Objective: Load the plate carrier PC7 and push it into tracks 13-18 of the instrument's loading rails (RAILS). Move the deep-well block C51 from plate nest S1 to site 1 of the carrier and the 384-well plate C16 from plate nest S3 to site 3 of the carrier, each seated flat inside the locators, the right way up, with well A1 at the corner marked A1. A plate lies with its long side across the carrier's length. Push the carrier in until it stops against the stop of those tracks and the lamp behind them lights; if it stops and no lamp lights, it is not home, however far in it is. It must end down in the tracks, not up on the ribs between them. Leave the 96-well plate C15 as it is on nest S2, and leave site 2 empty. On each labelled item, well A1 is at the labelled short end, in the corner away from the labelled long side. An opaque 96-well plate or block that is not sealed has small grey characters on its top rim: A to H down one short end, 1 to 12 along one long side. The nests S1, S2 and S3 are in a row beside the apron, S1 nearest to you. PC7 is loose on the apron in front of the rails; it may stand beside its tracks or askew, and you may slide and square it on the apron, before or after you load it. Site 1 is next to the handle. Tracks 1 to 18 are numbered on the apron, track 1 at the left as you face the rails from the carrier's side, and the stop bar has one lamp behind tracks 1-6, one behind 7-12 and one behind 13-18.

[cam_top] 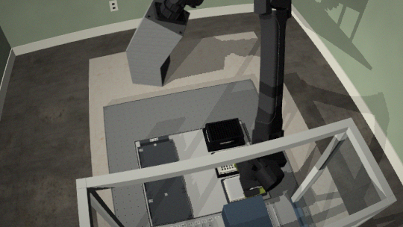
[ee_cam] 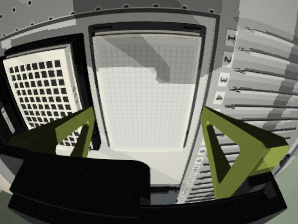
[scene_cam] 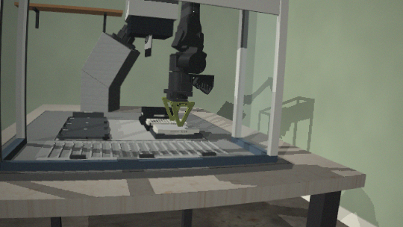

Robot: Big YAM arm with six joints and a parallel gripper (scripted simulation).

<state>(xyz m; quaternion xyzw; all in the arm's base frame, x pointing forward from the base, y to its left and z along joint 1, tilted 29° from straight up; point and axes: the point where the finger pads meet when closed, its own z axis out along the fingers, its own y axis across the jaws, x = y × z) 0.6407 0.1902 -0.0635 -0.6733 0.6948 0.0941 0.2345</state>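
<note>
My gripper is now 30 mm above the white block. Also, from my hand: white frame bar: 420 mm above, 130 mm to the right, 100 mm ahead; nest S1: 220 mm behind, 40 mm below, 10 mm to the right; dark carrier PC7: 270 mm to the right, 90 mm behind, 30 mm below.
</note>
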